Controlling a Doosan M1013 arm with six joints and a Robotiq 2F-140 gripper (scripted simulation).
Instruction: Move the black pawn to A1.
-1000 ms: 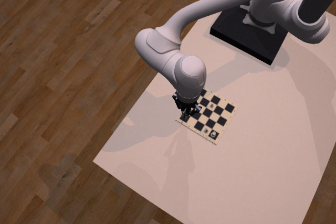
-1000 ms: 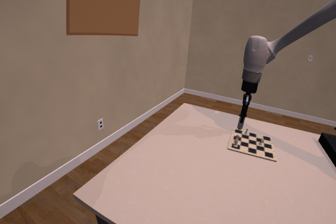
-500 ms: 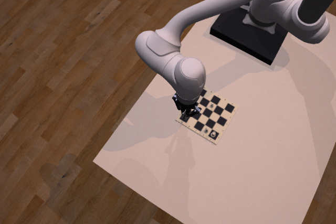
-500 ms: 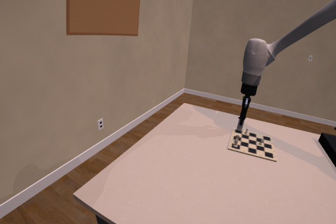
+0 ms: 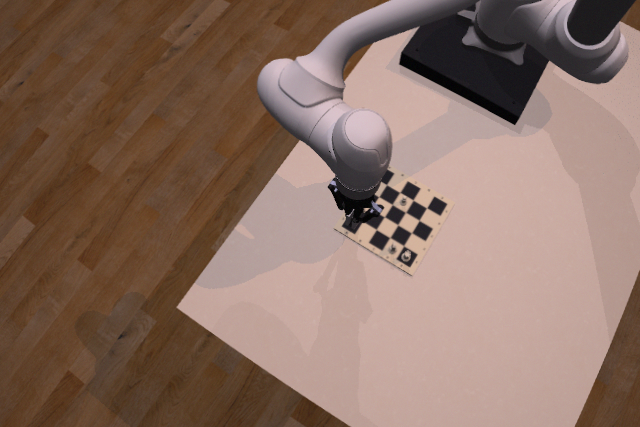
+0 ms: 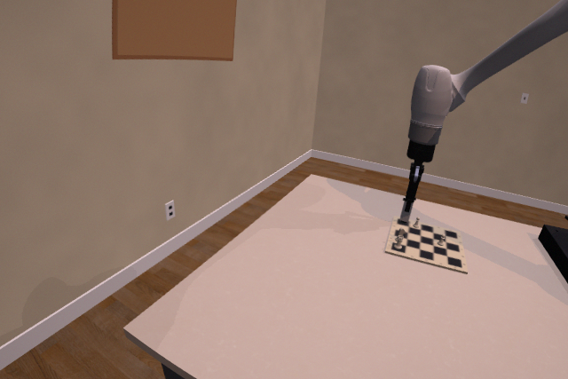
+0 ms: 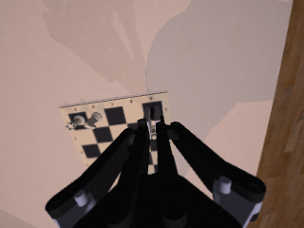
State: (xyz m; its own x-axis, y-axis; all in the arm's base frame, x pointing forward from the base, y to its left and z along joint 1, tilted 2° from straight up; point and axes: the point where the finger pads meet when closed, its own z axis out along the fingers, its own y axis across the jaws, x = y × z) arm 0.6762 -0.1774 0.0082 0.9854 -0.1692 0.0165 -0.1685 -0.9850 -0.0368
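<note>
My gripper is now 30 mm above the black pawn. Round my hand: chessboard: 60 mm behind, 90 mm to the left, 50 mm below.
</note>
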